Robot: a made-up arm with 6 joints.
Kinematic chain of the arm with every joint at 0, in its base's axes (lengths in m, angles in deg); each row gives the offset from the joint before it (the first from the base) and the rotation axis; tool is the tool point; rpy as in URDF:
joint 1: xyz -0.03 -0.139 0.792 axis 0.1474 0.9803 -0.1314
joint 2: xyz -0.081 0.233 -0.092 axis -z
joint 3: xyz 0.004 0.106 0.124 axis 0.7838 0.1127 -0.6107
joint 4: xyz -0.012 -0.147 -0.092 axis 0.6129 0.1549 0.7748
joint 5: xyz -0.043 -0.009 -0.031 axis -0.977 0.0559 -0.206
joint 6: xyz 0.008 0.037 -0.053 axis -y
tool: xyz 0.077 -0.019 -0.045 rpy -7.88 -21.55 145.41
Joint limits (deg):
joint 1: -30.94..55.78
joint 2: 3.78..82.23
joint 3: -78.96..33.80
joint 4: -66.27..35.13
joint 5: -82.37..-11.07
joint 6: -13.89..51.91
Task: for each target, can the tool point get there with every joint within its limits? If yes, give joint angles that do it. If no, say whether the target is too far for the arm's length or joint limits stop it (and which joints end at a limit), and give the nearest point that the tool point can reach.
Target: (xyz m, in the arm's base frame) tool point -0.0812 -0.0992 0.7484
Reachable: yes | joints -5.58 48.90 -43.16 -48.40 -29.07 -2.50
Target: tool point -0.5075 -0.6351 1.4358
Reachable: no: too far | nearest point -0.1335 -0.1550 0.9390 | short by 0.786 m
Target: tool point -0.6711 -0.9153 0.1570
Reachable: no: too far | nearest point -0.2281 -0.0988 0.6683 | short by 1.060 m
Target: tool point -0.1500 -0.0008 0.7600
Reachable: yes | joints 46.28 44.72 -17.87 -27.15 -23.78 3.73
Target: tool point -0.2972 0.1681 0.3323
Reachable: no: joint limits stop it (at a limit: joint 3, joint 4, joint 5, joint 6) | nearest point -0.1622 0.1151 0.5304 | short by 0.245 m
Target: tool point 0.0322 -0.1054 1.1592
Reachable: no: joint limits stop it (at a limit: joint 1, joint 2, joint 4, joint 5, joint 6) | nearest point -0.0389 -0.1533 0.9788 | short by 0.200 m
